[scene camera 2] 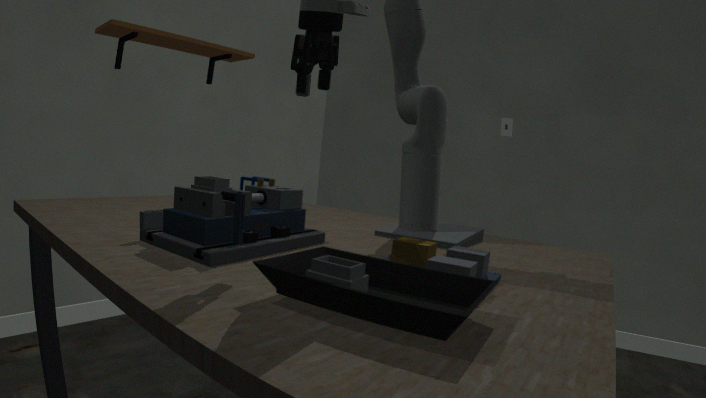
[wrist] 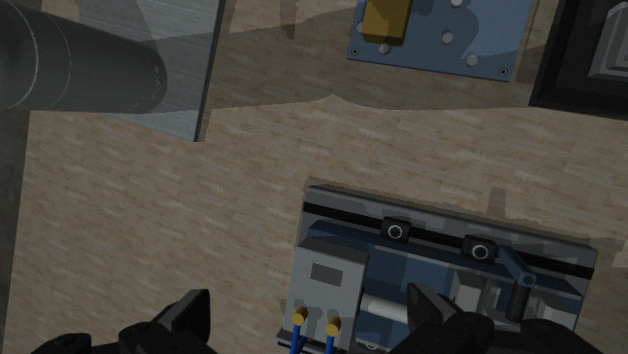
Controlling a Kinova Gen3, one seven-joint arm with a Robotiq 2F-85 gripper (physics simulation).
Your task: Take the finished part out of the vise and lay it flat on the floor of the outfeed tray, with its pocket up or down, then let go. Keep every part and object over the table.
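Frame: origin at the arm's base, x ahead, y right, z down, level; metres.
Seen in the pictures: gripper, fingertip midpoint: (scene camera 2: 313, 92) (wrist: 308, 308); arm's base, link origin: (scene camera 2: 418, 227) (wrist: 136, 78).
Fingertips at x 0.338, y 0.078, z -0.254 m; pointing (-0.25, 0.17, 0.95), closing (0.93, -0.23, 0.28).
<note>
Pixels of each thing's top centre, then the offset from my fingertips to it.
- finished part, top centre: (scene camera 2: 211, 177) dx +0.144, dy +0.082, dz +0.157 m
- vise, top centre: (wrist: 421, 335) (scene camera 2: 238, 186) dx +0.075, dy +0.089, dz +0.173 m
- grey part, top centre: (scene camera 2: 338, 261) dx +0.185, dy -0.201, dz +0.225 m
- blue plate, top centre: (scene camera 2: 429, 274) dx +0.015, dy -0.249, dz +0.264 m
- yellow block, top centre: (wrist: 387, 3) (scene camera 2: 415, 241) dx -0.031, dy -0.202, dz +0.228 m
The finished part (scene camera 2: 212, 183) is a grey stepped block that sits on top between the jaws of the vise (scene camera 2: 197, 226) (wrist: 410, 275), in scene camera 2. In the wrist view I cannot tell it apart from the jaws, which a finger partly covers. My gripper (scene camera 2: 313, 86) (wrist: 308, 308) is open and empty, fingers pointing down, high above the table and off to the robot-base side of the part. The black outfeed tray (scene camera 2: 370, 306) (wrist: 545, 75) has sloping walls. Another grey part (scene camera 2: 337, 271) (wrist: 617, 47) lies in it, pocket up.
A blue plate (scene camera 2: 495, 278) (wrist: 430, 65) with round pins stands behind the tray, bearing a yellow block (scene camera 2: 414, 251) (wrist: 385, 20) and grey blocks (scene camera 2: 467, 260). A clamp arm (scene camera 2: 239, 217) (wrist: 517, 265) rises beside the vise. Blue hoses (scene camera 2: 242, 183) (wrist: 295, 337) stand at its actuator (wrist: 325, 280).
</note>
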